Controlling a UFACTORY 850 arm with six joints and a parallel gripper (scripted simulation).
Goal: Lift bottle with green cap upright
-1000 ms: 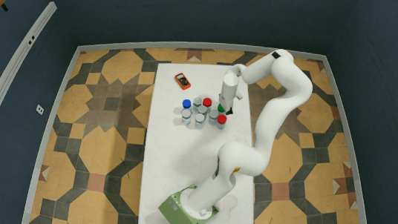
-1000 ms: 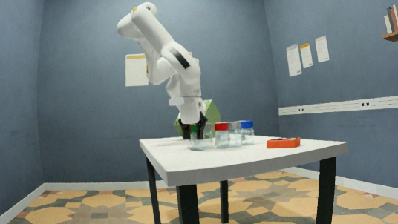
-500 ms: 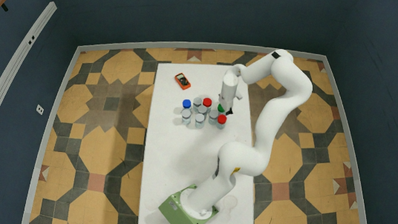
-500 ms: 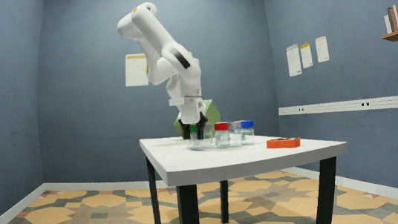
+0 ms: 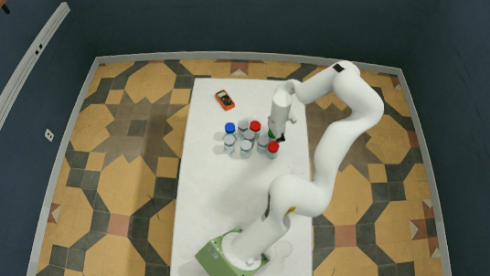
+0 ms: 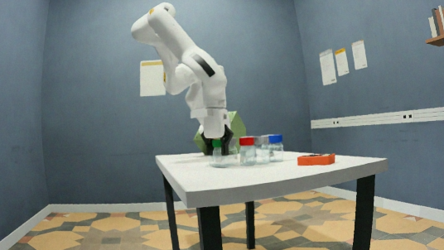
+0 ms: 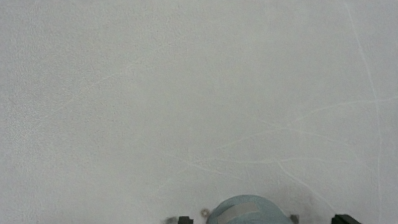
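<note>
Right now my hand is 10 mm to the right of the green-capped bottle and 10 mm above it. From my hand the other things lie so: blue-capped bottle: 210 mm to the left, 90 mm ahead, 10 mm below; then orange multimeter: 320 mm ahead, 180 mm to the left, 40 mm below.
</note>
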